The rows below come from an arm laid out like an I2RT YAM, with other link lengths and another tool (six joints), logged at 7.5 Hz.
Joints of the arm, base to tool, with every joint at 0 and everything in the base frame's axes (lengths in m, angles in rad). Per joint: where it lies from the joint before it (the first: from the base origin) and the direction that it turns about. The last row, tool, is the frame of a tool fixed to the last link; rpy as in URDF.
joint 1: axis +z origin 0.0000 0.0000 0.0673
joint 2: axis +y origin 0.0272 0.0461 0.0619
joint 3: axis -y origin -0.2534 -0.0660 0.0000
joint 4: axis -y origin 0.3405 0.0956 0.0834
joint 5: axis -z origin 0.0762 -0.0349 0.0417
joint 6: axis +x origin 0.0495 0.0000 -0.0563
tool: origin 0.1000 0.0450 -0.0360 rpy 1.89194 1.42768 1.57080
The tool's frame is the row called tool.
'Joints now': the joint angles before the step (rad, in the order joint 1, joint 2, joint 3, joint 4, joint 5, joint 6). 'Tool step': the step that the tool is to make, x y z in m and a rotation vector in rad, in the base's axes. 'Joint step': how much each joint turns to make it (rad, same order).
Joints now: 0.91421, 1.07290, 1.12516, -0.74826, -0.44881, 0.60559
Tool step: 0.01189, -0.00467, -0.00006, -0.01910, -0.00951, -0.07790
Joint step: -0.01450, -0.01678, -0.00230, -0.01220, 0.06103, 0.02823
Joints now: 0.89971, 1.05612, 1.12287, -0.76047, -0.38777, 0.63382
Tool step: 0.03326, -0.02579, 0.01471, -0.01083, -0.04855, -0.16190
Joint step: -0.08543, -0.06104, 0.01069, -0.04310, 0.08699, 0.01489
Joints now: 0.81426, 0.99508, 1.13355, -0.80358, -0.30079, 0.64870
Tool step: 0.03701, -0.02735, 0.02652, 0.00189, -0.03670, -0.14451
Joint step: -0.11138, -0.01221, 0.06982, -0.05379, 0.04082, 0.00115
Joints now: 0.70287, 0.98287, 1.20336, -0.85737, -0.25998, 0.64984
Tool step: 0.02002, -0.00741, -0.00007, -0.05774, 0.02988, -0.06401
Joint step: -0.03776, 0.06257, 0.07247, -0.07055, 0.03663, -0.00419
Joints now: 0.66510, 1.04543, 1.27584, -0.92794, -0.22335, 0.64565
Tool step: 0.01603, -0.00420, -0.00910, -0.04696, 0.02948, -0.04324
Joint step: -0.02632, 0.04730, 0.02975, -0.03509, 0.02555, -0.00343
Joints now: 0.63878, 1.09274, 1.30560, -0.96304, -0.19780, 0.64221
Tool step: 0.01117, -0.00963, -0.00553, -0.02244, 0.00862, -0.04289
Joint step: -0.03279, 0.00341, -0.00269, -0.01448, 0.01642, -0.00266
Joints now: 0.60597, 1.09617, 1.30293, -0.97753, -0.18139, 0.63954
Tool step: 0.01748, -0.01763, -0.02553, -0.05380, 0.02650, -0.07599
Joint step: -0.05148, -0.00686, -0.05416, -0.00496, 0.03893, -0.00379
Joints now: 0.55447, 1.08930, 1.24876, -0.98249, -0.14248, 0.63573
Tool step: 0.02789, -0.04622, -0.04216, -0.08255, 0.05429, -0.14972
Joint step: -0.13010, -0.03205, -0.10414, -0.01641, 0.04881, -0.01565
